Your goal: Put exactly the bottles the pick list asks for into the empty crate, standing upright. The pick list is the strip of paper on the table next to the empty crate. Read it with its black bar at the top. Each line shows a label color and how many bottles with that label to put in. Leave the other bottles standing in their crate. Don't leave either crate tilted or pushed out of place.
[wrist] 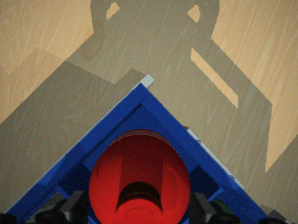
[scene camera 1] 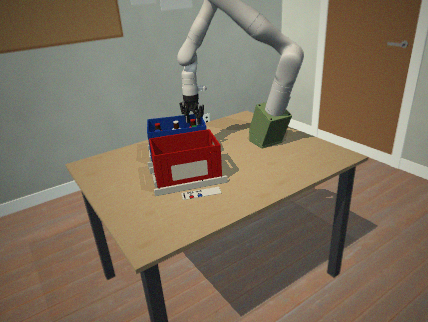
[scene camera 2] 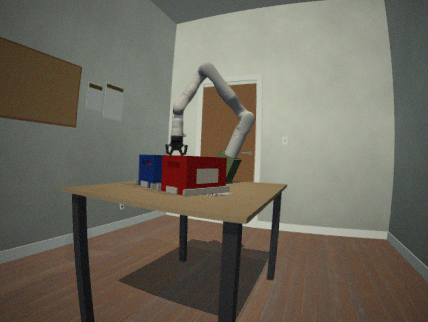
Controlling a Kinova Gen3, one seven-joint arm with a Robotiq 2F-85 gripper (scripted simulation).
A red crate shows in scene camera 1 and in scene camera 2; in the wrist view it is out of frame. One and the same spot on the red crate: point(scene camera 2: 184, 172) is point(scene camera 1: 155, 169).
